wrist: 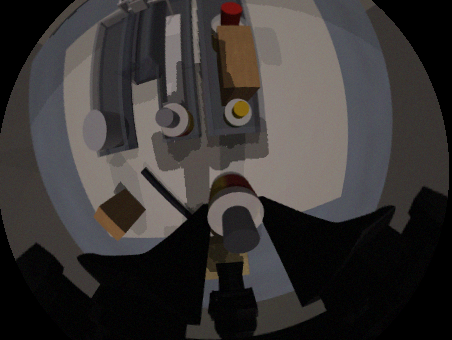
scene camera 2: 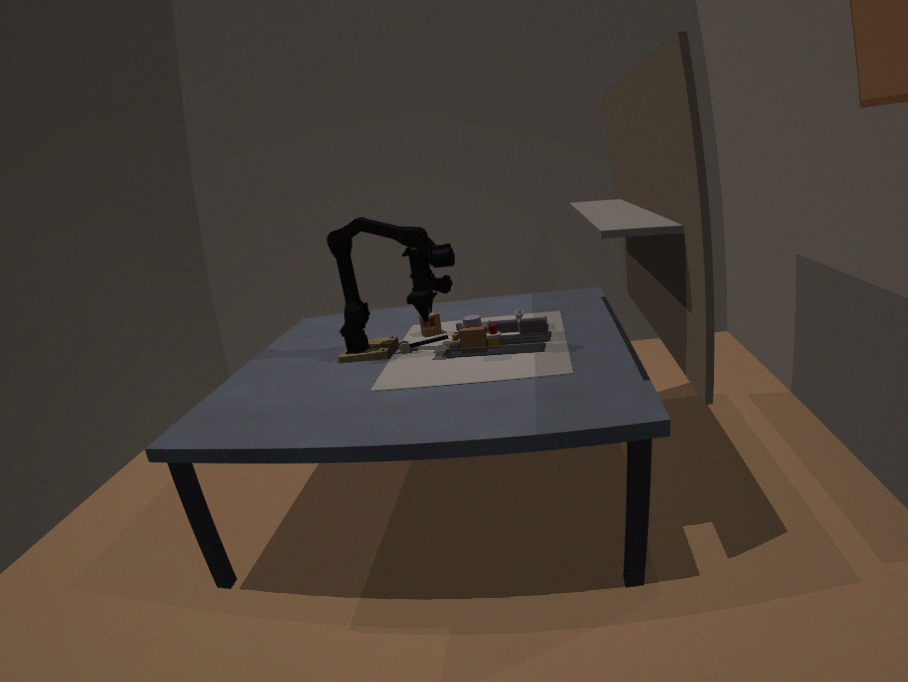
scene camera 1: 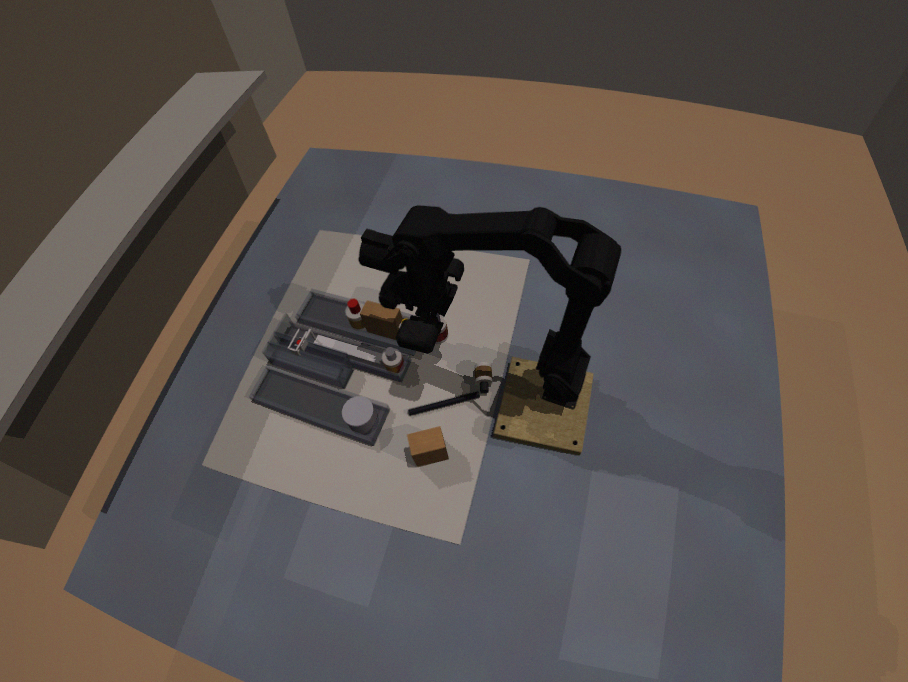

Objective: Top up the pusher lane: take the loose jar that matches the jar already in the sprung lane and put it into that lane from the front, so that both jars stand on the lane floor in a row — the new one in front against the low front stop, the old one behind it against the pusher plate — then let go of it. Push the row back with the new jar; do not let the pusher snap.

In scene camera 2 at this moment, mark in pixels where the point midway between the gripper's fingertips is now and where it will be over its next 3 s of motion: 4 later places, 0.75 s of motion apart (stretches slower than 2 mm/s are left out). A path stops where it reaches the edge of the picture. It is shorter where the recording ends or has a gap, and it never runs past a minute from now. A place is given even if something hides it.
My gripper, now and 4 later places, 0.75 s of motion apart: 427,319; 445,325; 446,327; 447,328; 449,328
